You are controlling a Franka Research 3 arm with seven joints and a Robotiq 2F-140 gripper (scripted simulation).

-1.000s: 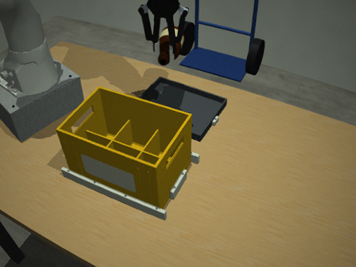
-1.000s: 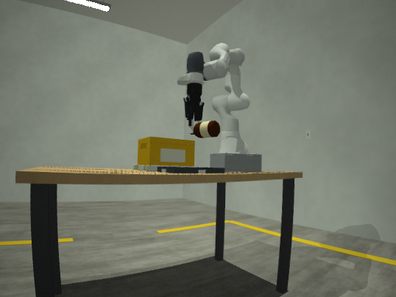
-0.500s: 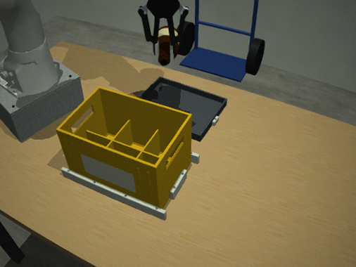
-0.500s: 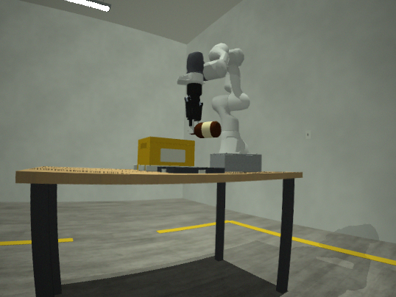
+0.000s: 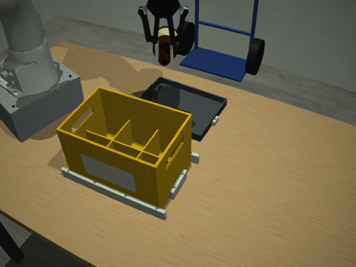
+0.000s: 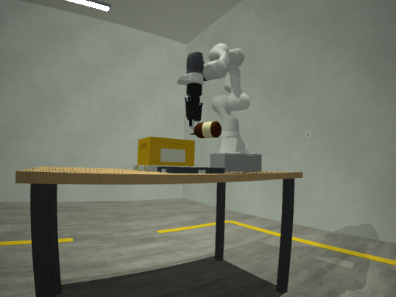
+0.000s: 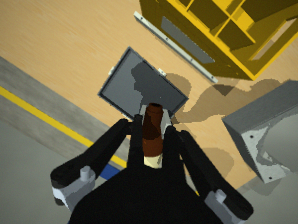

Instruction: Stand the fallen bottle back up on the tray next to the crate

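Now: the bottle 20 mm behind my hand, 50 mm to the left of it and 20 mm below it. The rest, counted from my hand: yellow crate: 30 mm ahead, 250 mm to the right, 130 mm below; tray: 30 mm ahead, 20 mm to the left, 200 mm below.
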